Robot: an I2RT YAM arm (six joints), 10 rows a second.
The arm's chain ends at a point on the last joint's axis. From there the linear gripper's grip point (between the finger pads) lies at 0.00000 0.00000 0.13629 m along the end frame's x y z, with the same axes.
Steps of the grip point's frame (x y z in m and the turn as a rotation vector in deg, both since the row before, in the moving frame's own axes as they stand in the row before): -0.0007, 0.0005, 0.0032, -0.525, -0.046, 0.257; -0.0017, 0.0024, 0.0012, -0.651, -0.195, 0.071; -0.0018, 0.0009, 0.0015, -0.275, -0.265, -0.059; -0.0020, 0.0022, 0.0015, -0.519, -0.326, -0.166; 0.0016, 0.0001, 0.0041, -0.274, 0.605, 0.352; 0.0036, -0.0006, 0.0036, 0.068, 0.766, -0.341; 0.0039, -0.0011, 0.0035, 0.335, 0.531, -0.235; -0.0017, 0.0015, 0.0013, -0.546, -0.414, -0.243; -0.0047, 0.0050, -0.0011, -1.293, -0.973, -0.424; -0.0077, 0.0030, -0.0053, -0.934, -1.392, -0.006; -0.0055, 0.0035, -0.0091, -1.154, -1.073, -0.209; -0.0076, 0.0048, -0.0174, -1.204, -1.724, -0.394
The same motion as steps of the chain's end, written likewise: -0.0006, -0.0007, 0.0032, -0.525, -0.046, 0.257; -0.0012, 0.0009, 0.0012, -0.651, -0.195, 0.071; -0.0012, 0.0002, 0.0015, -0.275, -0.265, -0.059; -0.0012, 0.0010, 0.0015, -0.519, -0.326, -0.166; 0.0002, -0.0006, 0.0041, -0.274, 0.605, 0.352; 0.0018, -0.0004, 0.0036, 0.068, 0.766, -0.341; 0.0026, -0.0003, 0.0035, 0.335, 0.531, -0.235; -0.0007, 0.0002, 0.0013, -0.546, -0.414, -0.243; -0.0024, 0.0019, -0.0010, -1.293, -0.973, -0.424; -0.0044, 0.0008, -0.0052, -0.934, -1.392, -0.006; -0.0030, 0.0008, -0.0090, -1.154, -1.073, -0.209; -0.0035, 0.0019, -0.0173, -1.204, -1.724, -0.394
